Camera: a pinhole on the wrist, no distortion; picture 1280 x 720 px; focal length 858.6 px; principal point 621.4 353.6 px. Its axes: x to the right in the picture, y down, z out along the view. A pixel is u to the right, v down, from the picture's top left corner.
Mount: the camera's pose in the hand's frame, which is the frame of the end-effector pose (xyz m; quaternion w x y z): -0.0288 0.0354 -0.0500 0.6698 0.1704 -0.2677 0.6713
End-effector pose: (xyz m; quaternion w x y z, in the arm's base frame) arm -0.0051 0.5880 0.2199 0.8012 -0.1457 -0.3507 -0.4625
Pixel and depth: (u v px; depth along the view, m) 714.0 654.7 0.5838
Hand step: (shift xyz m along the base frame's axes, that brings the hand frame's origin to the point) -0.4929 0.3044 0.0647
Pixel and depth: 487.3 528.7 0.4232
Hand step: -0.3778 0.0995 0.0294
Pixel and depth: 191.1 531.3 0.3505
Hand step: -0.3563 -0.0102 -0.0411
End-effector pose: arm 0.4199 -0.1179 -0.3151 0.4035 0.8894 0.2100 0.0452
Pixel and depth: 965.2 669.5 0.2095
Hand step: -0.0901 -0.1553 -0.1051
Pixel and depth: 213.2 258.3 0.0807
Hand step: -0.0424 0.0185 -0.0248
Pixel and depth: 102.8 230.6 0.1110
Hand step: -0.0504 0.0386 -0.0611
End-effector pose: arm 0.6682 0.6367 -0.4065 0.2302 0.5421 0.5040 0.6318
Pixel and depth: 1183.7 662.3 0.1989
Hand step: 0.2084 -0.0521 -0.0527
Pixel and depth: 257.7 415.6 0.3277
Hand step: 0.0751 0.0786 -0.2902
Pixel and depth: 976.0 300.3 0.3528
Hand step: 0.2977 0.0955 -0.1064
